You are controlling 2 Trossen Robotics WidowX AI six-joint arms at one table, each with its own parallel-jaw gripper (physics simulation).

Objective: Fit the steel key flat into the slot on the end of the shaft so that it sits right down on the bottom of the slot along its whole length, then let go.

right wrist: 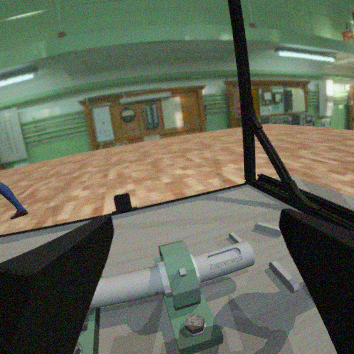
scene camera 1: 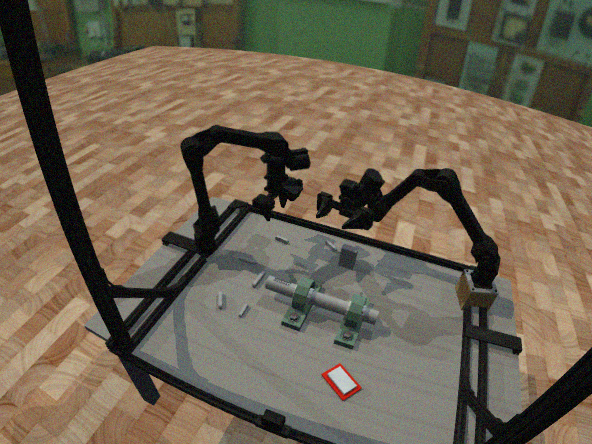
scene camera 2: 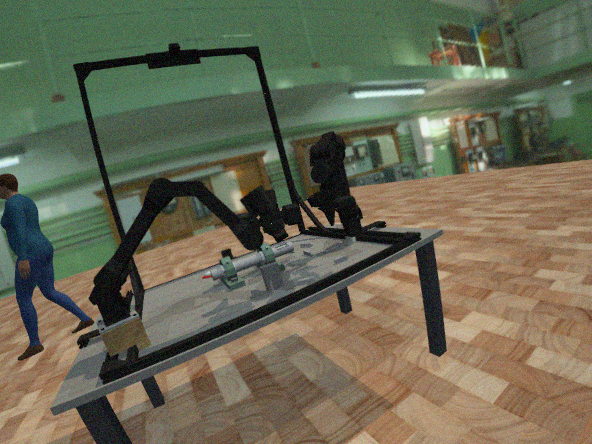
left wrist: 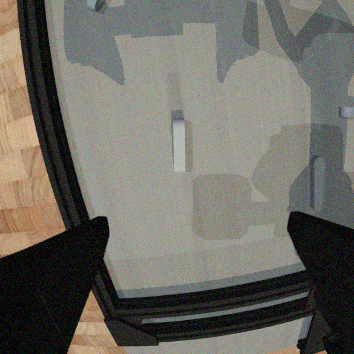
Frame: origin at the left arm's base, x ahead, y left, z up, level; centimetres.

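Seen in the pictures: left gripper, between the fingertips: (scene camera 1: 275,214) (scene camera 2: 338,226) (left wrist: 199,224); right gripper, between the fingertips: (right wrist: 196,221) (scene camera 1: 329,222); left arm's base, origin of its link: (scene camera 1: 205,249) (scene camera 2: 354,234); right arm's base, origin of its link: (scene camera 1: 481,281) (scene camera 2: 116,318).
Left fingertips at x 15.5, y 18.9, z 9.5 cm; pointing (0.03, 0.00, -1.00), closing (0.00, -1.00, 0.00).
Offsets run from my left fingertips to a thing's top centre. "*": to the spot under its first point.
Several loose grey keys lie flat on the table; which fits is unclear. One key {dx +2.4, dy +0.9, dz -9.8 cm} (scene camera 1: 282,240) (left wrist: 179,145) lies at the back left, below my open left gripper (scene camera 1: 276,210) (left wrist: 199,224), which hangs well above it. A second key {dx -1.8, dy -14.1, dz -10.5 cm} (left wrist: 318,184) shows in the left wrist view. Others are a key {dx +6.3, dy -19.4, dz -9.8 cm} (scene camera 1: 258,279) (right wrist: 284,276) near the shaft end, a key {dx +1.7, dy -32.8, dz -9.8 cm} (scene camera 1: 220,300) and a key {dx +9.4, dy -32.0, dz -10.2 cm} (scene camera 1: 243,310). The shaft {dx +27.7, dy -20.1, dz -4.0 cm} (scene camera 1: 327,301) (scene camera 2: 245,261) (right wrist: 130,286) has its slot {* dx +15.5, dy -20.9, dz -5.1 cm} (right wrist: 224,256) facing up, with no key seen in it. My right gripper (scene camera 1: 334,217) (right wrist: 196,221) is open and empty, raised behind the shaft.
Two green bearing blocks (scene camera 1: 303,295) (scene camera 1: 355,312) hold the shaft. A grey block {dx +26.6, dy +2.2, dz -3.8 cm} (scene camera 1: 348,256) stands behind it, beside a small light piece {dx +18.2, dy +7.6, dz -10.0 cm} (scene camera 1: 330,245). A red-edged card {dx +43.3, dy -38.3, dz -10.0 cm} (scene camera 1: 341,381) lies at the front. The black frame rail (scene camera 1: 370,241) runs along the back edge.
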